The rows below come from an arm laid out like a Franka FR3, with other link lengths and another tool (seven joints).
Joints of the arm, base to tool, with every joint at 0 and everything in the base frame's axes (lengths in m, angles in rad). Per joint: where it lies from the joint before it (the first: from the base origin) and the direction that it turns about. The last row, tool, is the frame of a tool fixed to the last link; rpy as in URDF.
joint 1: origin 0.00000 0.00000 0.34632 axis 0 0 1
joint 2: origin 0.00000 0.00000 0.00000 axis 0 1 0
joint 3: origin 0.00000 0.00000 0.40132 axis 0 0 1
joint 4: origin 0.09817 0.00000 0.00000 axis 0 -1 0
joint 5: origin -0.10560 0.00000 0.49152 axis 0 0 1
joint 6: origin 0.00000 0.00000 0.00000 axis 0 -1 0
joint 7: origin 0.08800 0.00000 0.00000 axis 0 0 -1
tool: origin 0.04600 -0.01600 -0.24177 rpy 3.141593 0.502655 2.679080
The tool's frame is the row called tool.
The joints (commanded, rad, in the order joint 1, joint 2, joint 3, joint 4, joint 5, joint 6, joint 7), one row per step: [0.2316 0.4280 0.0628 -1.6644 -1.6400 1.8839 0.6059]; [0.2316 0.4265 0.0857 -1.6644 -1.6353 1.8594 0.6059]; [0.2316 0.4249 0.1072 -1.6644 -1.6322 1.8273 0.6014]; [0.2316 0.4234 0.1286 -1.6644 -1.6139 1.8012 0.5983]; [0.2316 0.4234 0.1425 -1.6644 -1.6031 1.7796 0.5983]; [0.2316 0.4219 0.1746 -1.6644 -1.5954 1.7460 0.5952]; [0.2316 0.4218 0.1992 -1.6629 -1.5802 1.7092 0.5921]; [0.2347 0.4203 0.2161 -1.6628 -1.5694 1.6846 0.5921]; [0.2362 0.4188 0.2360 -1.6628 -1.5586 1.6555 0.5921]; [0.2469 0.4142 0.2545 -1.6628 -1.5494 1.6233 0.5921]
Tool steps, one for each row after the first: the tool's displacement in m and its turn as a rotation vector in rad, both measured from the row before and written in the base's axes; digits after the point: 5 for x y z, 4 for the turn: [-0.00451 0.01248 0.00183 0.0021 -0.0025 -0.0027]; [-0.00529 0.00974 0.00294 -0.0057 -0.0007 -0.0093]; [-0.00617 0.00980 -0.00039 0.0101 0.0043 -0.0118]; [-0.00450 0.00537 -0.00043 0.0043 0.0014 -0.0114]; [-0.00772 0.01712 0.00190 0.0020 0.0017 -0.0034]; [-0.00793 0.00995 0.00077 0.0036 0.0038 -0.0167]; [-0.00647 0.00958 0.00119 0.0040 0.0010 -0.0082]; [-0.00741 0.00935 0.00149 0.0028 0.0012 -0.0109]; [-0.00968 0.01562 0.00493 0.0002 -0.0026 -0.0049]
